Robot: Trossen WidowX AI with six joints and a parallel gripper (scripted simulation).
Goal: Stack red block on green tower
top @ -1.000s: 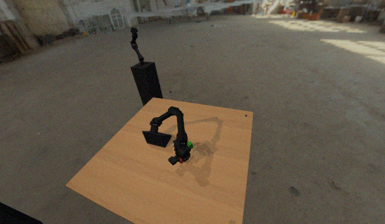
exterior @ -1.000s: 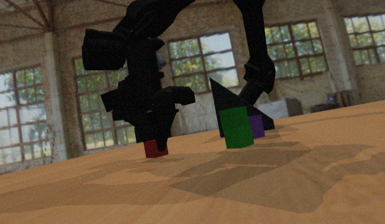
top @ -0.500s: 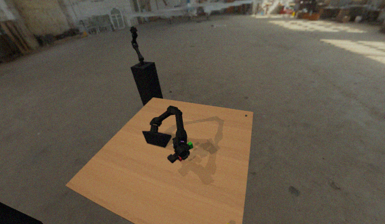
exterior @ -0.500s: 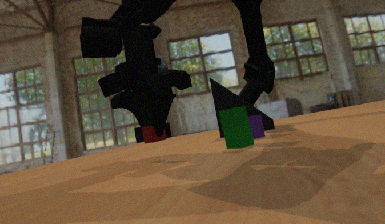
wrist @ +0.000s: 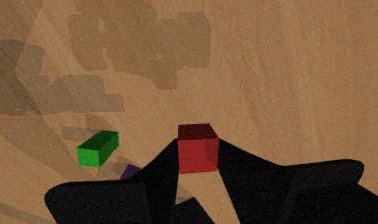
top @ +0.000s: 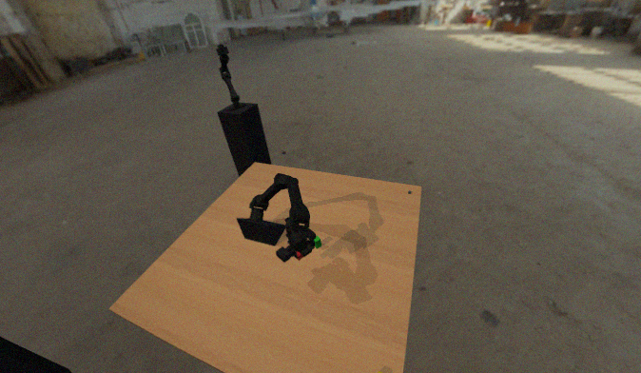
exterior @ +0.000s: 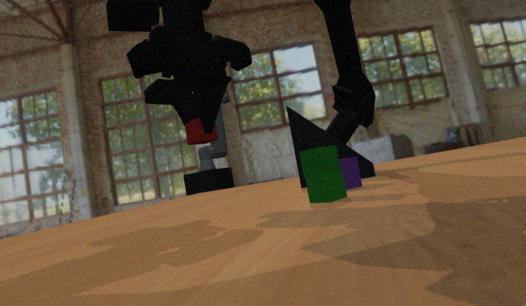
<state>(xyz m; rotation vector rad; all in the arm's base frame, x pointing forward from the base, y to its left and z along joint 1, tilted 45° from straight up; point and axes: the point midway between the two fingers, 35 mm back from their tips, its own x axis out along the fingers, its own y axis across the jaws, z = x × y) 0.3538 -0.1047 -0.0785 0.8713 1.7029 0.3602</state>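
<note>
My gripper tip is now 80 mm past the purple block, 160 mm to the right of it and 90 mm above it. Round my gripper tip: red block 10 mm above; small white cube 140 mm behind, 120 mm to the left, 100 mm below.
</note>
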